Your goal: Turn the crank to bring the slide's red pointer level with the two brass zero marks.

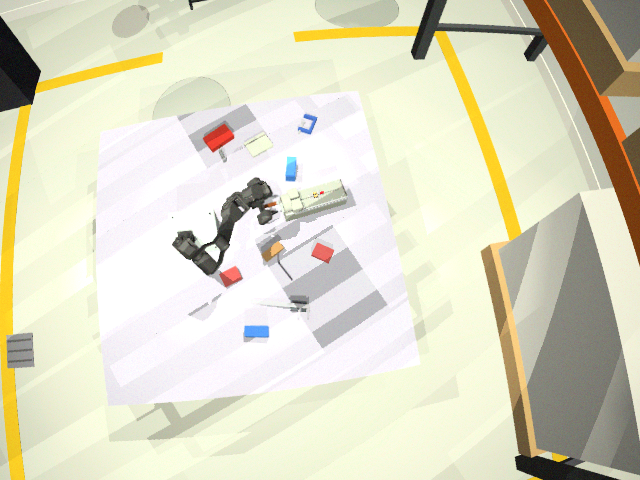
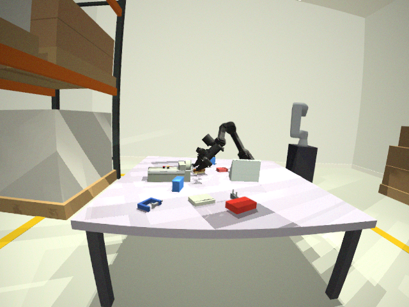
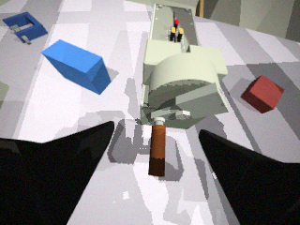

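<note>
My gripper tip is now 10 mm to the left of the crank. Round my gripper tip: red pointer 190 mm ahead, 20 mm to the left; orange-brown crank handle 20 mm behind, 10 mm to the right, 10 mm below; brown block 190 mm to the right, 70 mm below, 20 mm behind.
</note>
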